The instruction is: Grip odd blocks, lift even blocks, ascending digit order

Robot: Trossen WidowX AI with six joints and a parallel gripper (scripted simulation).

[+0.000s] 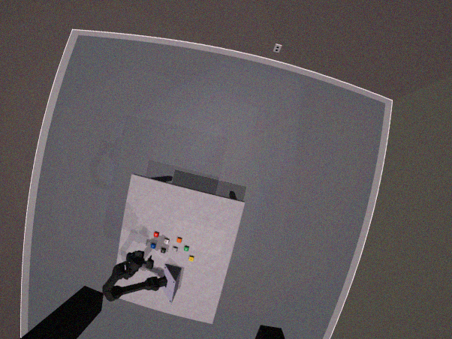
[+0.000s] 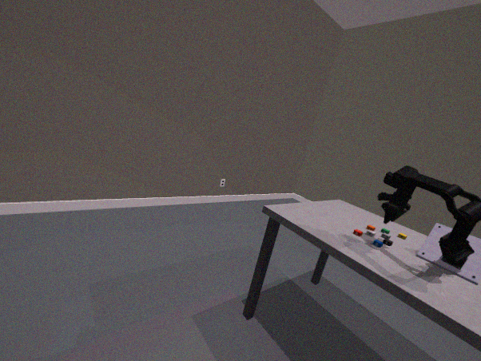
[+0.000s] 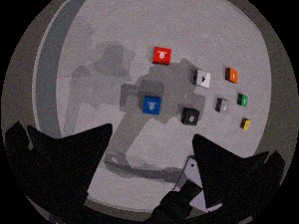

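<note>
Now: the dark block 10 mm behind my gripper tip, 90 mm to the right of it and 110 mm below it. Also, from my gripper tip: blue block: 110 mm below; orange block: 120 mm ahead, 190 mm to the right, 110 mm below; red block: 100 mm ahead, 110 mm below.
</note>
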